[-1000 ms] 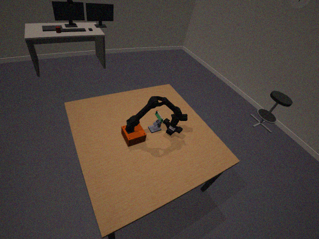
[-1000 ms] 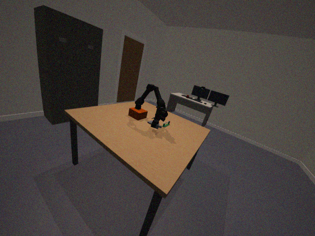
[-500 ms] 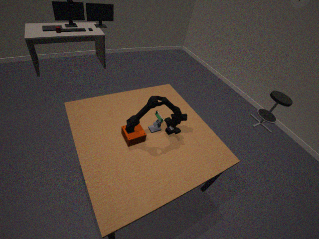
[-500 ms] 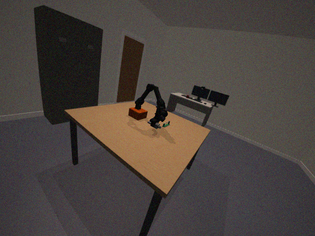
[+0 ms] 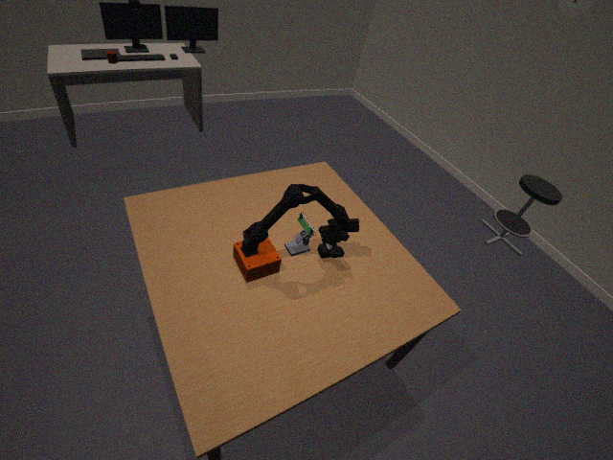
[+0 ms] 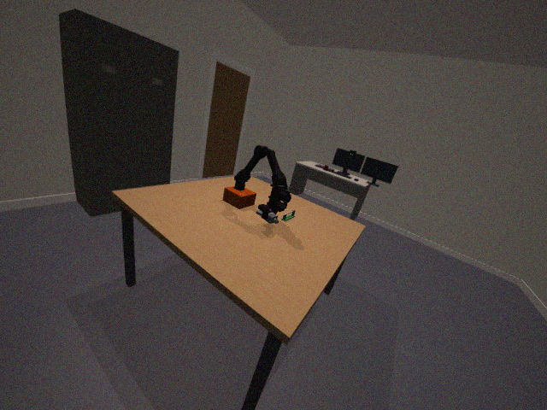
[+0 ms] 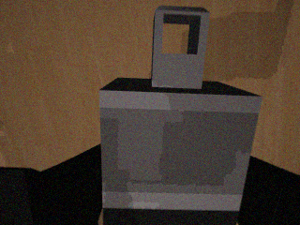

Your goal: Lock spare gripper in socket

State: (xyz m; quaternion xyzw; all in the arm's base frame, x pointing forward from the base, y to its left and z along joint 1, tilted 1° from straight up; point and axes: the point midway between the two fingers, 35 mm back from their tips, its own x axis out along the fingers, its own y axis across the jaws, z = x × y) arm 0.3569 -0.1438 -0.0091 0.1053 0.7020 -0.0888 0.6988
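Now: the grey mount 7 cm behind my gripper tip and 12 cm to the left of it. From my gripper tip the other things lie so: spare gripper 1 cm ahead, 2 cm above; then green holder 4 cm ahead, 23 cm to the left, 3 cm below.
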